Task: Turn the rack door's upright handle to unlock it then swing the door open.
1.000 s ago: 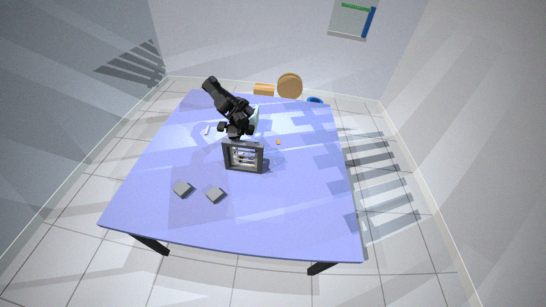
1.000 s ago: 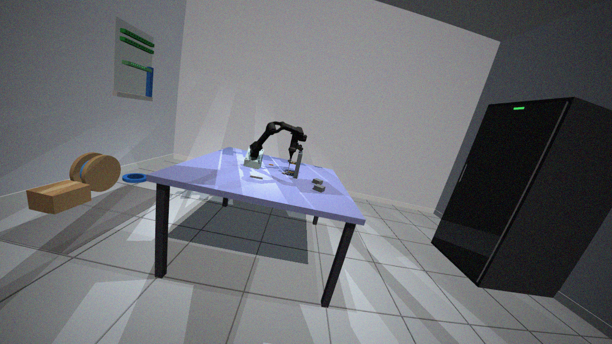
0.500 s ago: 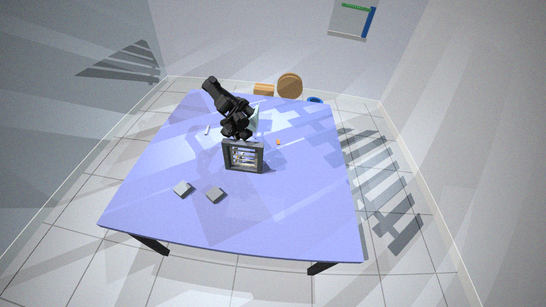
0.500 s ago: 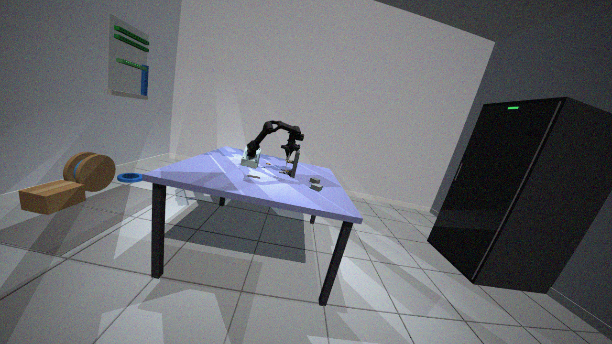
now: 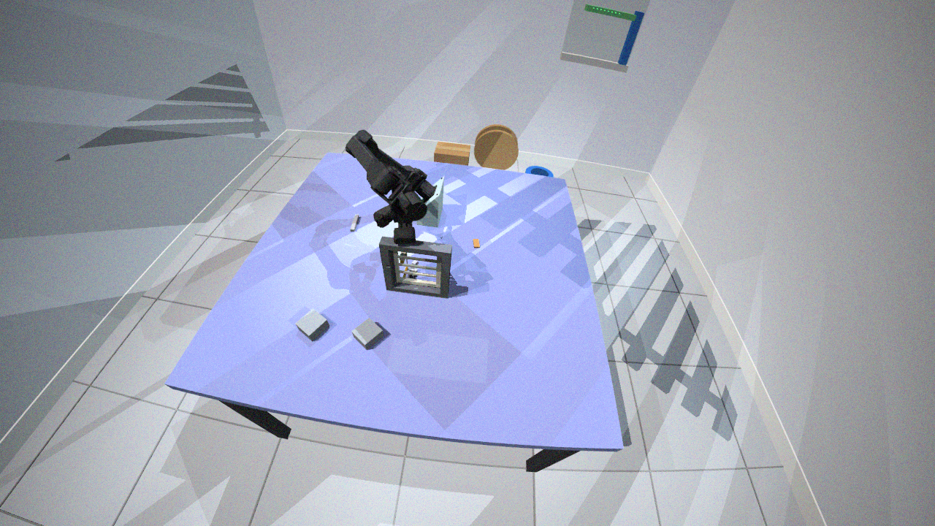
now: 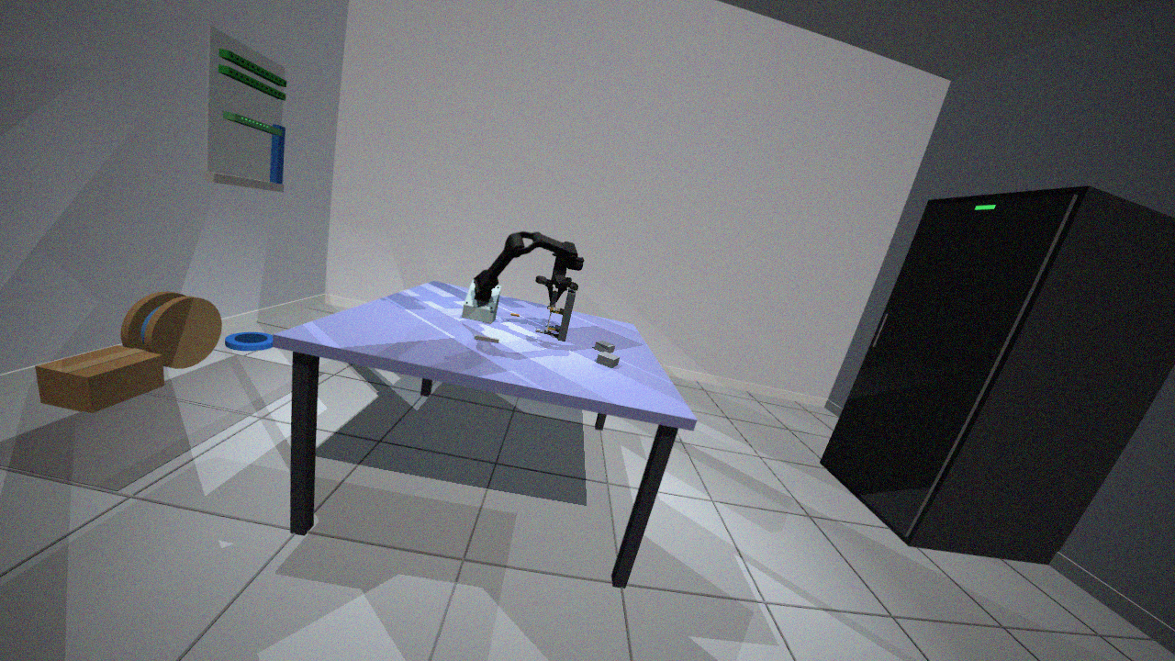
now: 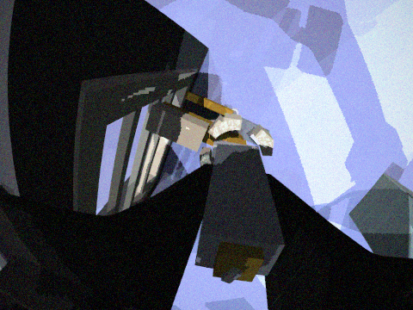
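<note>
My gripper tip is 30 mm above the handle and 10 mm to the right of it. Also, from my gripper tip: small grey strip 280 mm to the right, 200 mm behind, 150 mm below; orange piece 220 mm to the left, 200 mm behind, 150 mm below.
</note>
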